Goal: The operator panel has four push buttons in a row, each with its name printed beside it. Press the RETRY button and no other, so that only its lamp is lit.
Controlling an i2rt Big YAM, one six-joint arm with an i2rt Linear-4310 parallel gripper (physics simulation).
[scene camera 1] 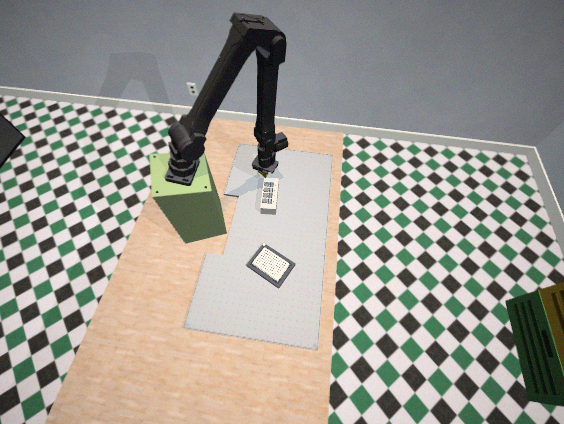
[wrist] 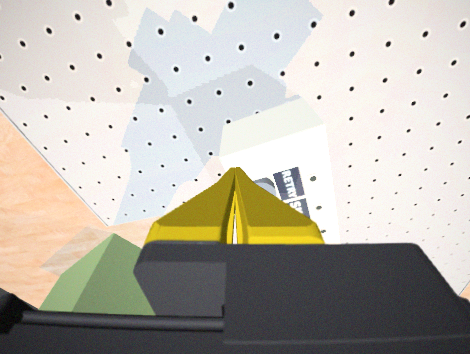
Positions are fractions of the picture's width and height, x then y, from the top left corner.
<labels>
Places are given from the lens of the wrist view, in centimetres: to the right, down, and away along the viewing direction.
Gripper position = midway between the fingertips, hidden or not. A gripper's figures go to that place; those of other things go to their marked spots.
gripper (wrist: 0.50, 0.50): 0, 0, 13
operator panel (wrist: 0.61, 0.41): 3, -2, 13
</labels>
